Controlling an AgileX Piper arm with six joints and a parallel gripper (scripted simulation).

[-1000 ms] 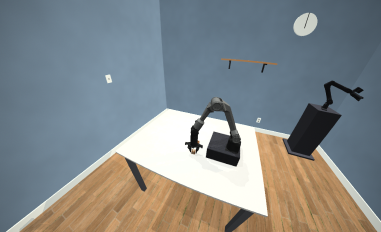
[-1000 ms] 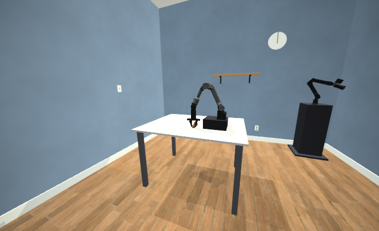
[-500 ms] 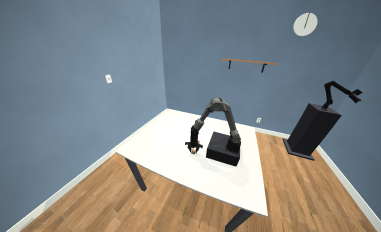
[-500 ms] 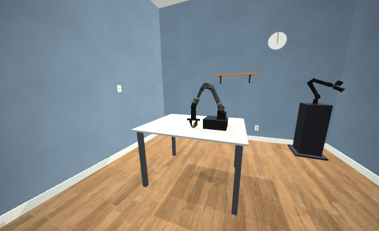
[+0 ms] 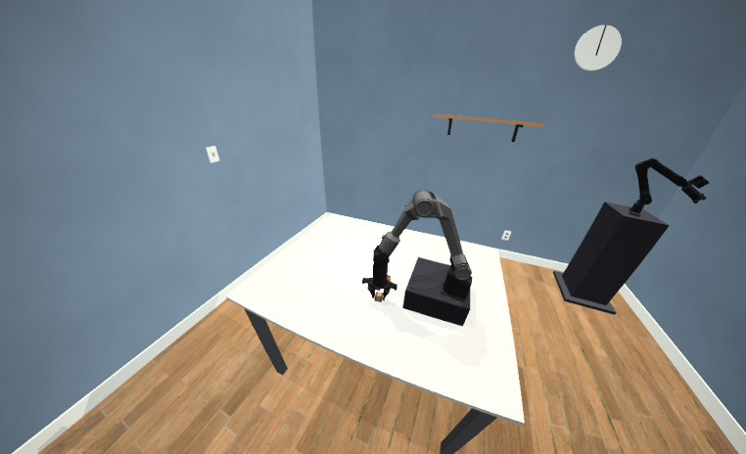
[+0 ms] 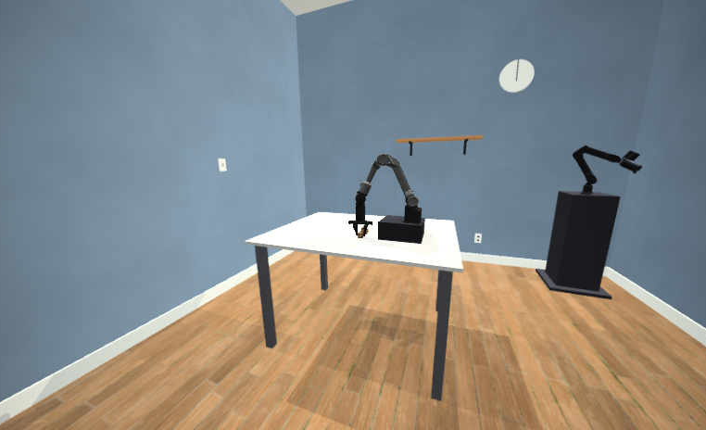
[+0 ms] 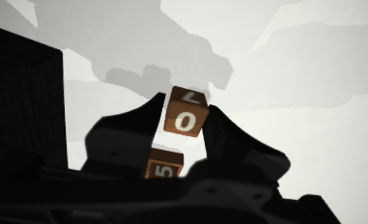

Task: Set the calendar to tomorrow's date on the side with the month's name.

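The brown wooden cube is right at my hand.
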